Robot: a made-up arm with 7 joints.
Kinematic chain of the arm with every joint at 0, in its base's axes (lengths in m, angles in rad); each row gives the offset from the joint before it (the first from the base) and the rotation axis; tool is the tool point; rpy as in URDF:
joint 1: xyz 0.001 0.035 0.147 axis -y
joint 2: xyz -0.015 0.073 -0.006 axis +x
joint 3: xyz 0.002 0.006 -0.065 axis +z
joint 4: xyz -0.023 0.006 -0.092 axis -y
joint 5: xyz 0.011 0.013 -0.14 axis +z
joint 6: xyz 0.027 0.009 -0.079 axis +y
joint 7: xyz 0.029 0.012 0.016 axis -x
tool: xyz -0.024 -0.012 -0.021 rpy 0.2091 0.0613 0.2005
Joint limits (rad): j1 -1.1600..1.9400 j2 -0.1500..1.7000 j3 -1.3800..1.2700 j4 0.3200..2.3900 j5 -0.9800..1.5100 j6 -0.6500..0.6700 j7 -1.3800..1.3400
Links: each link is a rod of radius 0.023 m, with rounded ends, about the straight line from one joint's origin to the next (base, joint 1, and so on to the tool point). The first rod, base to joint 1, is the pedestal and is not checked.
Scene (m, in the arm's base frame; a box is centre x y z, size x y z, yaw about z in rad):
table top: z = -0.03
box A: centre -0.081 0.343 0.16 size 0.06 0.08 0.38 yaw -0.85
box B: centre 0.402 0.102 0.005 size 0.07 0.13 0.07 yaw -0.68
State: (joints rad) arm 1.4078 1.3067 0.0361 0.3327 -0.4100 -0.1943 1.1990
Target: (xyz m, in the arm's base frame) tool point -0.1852 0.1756 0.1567
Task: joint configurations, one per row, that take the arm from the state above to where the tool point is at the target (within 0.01 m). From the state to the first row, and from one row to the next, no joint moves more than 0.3 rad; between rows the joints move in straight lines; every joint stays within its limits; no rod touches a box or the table.
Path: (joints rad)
1: 1.4965 1.2708 -0.0154 0.6177 -0.3217 -0.1621 1.1814
2: 1.5852 1.2348 -0.0669 0.9028 -0.2334 -0.1298 1.1637
3: 1.6739 1.1989 -0.1184 1.1878 -0.1451 -0.0976 1.1461
4: 1.7626 1.1629 -0.1699 1.4728 -0.0568 -0.0653 1.1285
5: 1.8513 1.1270 -0.2214 1.7579 0.0315 -0.0331 1.1109
6: 1.9400 1.0910 -0.2729 2.0429 0.1198 -0.0008 1.0932
7: 1.9400 1.2128 -0.0204 1.9724 0.0675 -0.0067 1.0051
8: 1.9400 1.3346 0.2321 1.9018 0.0152 -0.0125 0.9170
9: 1.9400 1.4564 0.4846 1.8313 -0.0371 -0.0184 0.8289
10: 1.9400 1.5782 0.7371 1.7607 -0.0894 -0.0242 0.7408
11: 1.9400 1.7000 0.9896 1.6901 -0.1418 -0.0301 0.6526

